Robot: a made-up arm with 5 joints.
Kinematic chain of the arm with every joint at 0, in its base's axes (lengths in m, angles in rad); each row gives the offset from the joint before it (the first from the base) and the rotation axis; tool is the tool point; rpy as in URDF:
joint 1: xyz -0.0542 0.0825 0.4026 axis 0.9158 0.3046 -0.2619
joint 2: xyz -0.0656 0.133 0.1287 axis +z
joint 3: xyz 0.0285 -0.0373 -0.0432 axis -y
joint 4: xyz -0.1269 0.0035 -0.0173 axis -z
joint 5: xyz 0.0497 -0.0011 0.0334 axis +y
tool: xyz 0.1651 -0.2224 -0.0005 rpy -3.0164 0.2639 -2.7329
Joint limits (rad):
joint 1: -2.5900..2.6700
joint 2: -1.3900..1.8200
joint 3: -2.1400..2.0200
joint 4: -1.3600..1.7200
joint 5: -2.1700..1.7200
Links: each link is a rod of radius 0.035 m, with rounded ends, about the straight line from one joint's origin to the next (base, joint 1, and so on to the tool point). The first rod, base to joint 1, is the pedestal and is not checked.
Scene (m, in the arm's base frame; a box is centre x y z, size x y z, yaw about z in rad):
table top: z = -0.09
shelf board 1: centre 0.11 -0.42 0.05 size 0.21 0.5 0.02 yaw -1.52
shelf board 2: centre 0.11 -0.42 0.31 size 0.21 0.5 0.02 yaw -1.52
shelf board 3: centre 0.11 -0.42 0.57 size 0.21 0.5 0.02 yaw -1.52
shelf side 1: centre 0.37 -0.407 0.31 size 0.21 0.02 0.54 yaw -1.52
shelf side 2: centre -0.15 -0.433 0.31 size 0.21 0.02 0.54 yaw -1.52
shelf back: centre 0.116 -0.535 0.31 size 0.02 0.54 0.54 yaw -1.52
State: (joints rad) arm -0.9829 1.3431 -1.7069 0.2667 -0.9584
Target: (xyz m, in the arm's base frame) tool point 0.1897 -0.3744 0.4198
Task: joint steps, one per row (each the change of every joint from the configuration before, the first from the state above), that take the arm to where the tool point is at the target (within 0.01 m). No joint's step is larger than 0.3 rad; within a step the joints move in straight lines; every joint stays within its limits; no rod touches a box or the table.
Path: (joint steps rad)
1: 0.2613 -0.0518 0.0708 0.0689 0.0586
2: 0.2613 -0.0519 0.0709 0.0689 0.0585
3: 0.2613 -0.0518 0.0708 0.0689 0.0586
4: 0.2614 -0.0518 0.0708 0.0688 0.0586
5: 0.2613 -0.0518 0.0708 0.0689 0.0585
6: 0.2613 -0.0519 0.0709 0.0689 0.0586
7: 0.2613 -0.0518 0.0708 0.0689 0.0586
8: 0.2613 -0.0518 0.0708 0.0689 0.0585
9: 0.2258 0.1326 -0.0988 0.2529 -0.1232
10: 0.2258 0.1326 -0.0987 0.2529 -0.1232
11: 0.2258 0.1325 -0.0988 0.2529 -0.1232

